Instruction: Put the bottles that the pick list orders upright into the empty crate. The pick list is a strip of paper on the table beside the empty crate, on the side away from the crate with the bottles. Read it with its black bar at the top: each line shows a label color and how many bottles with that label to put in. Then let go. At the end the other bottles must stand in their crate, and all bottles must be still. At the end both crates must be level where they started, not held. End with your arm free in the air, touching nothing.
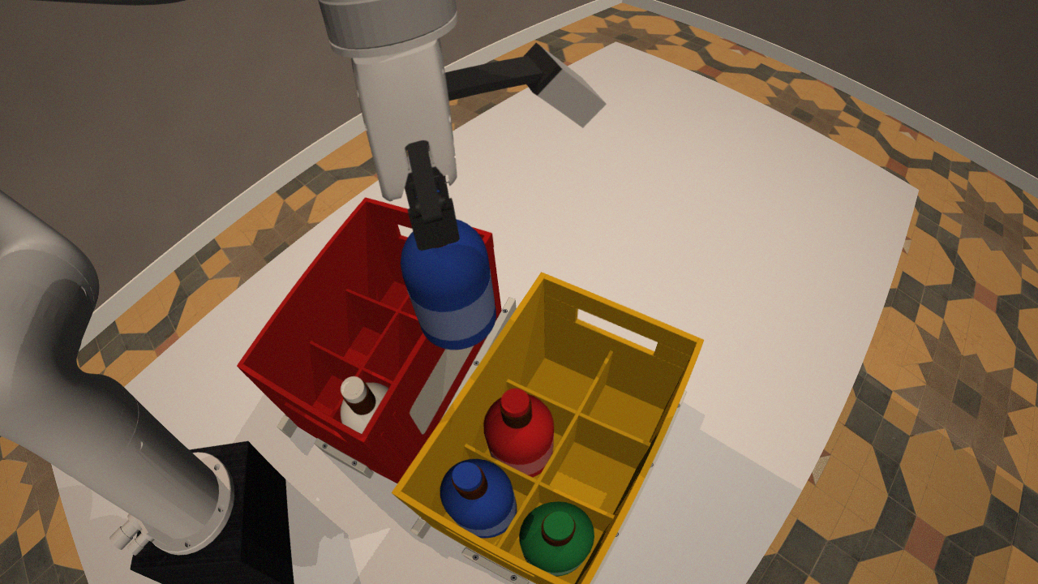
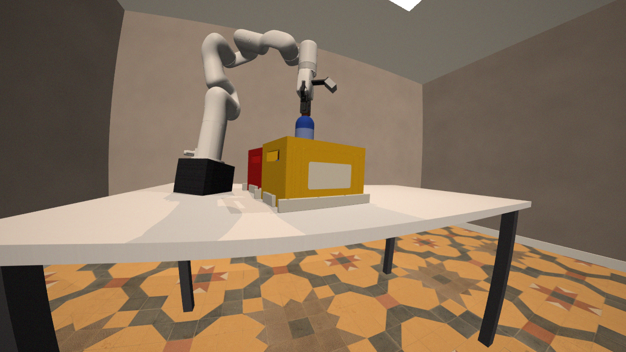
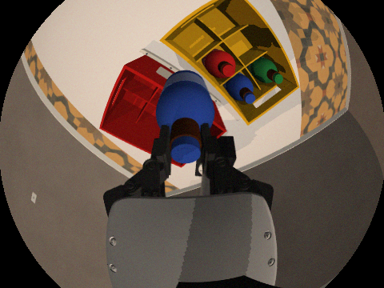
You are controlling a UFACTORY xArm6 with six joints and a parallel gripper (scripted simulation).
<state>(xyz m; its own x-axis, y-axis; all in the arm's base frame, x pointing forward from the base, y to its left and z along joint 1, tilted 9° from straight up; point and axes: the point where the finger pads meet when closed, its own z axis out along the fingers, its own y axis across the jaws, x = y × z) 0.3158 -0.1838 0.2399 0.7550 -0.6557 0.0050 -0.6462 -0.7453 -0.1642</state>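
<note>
Right now my hand is 250 mm above the red crate, 110 mm to the right of it and 30 mm past it. Round my hand: yellow crate: 250 mm below, 130 mm to the right, 30 mm behind; then white bottle: 250 mm below, 110 mm behind, 50 mm to the left; then red bottle: 250 mm below, 90 mm to the right, 30 mm behind.
</note>
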